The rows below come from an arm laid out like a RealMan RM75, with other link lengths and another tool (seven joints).
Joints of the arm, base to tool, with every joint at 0 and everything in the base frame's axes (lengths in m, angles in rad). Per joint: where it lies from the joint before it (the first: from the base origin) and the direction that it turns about. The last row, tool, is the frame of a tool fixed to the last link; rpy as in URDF.
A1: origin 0.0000 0.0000 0.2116 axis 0 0 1
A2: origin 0.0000 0.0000 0.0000 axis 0 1 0
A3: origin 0.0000 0.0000 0.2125 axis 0 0 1
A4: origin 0.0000 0.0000 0.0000 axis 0 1 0
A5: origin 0.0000 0.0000 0.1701 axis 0 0 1
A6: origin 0.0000 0.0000 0.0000 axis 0 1 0
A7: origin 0.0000 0.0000 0.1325 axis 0 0 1
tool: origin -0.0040 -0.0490 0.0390 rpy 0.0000 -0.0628 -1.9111
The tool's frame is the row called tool.
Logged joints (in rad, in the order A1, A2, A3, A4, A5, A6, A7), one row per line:
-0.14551, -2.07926, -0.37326, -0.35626, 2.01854, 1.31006, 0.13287
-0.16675, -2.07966, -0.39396, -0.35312, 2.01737, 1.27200, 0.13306
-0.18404, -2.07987, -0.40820, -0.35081, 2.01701, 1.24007, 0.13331
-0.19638, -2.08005, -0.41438, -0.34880, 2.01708, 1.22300, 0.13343
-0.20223, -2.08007, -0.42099, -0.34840, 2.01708, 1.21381, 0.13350
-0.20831, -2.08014, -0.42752, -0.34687, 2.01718, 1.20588, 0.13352
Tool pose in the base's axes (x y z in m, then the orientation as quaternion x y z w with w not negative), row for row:
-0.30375, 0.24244, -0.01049, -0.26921, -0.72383, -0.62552, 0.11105
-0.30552, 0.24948, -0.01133, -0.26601, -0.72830, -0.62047, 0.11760
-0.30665, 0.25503, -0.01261, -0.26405, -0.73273, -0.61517, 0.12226
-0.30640, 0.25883, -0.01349, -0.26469, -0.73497, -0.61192, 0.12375
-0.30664, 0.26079, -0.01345, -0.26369, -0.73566, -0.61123, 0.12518
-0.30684, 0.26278, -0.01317, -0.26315, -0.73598, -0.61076, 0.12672
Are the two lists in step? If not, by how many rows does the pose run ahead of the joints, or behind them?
They are in step.
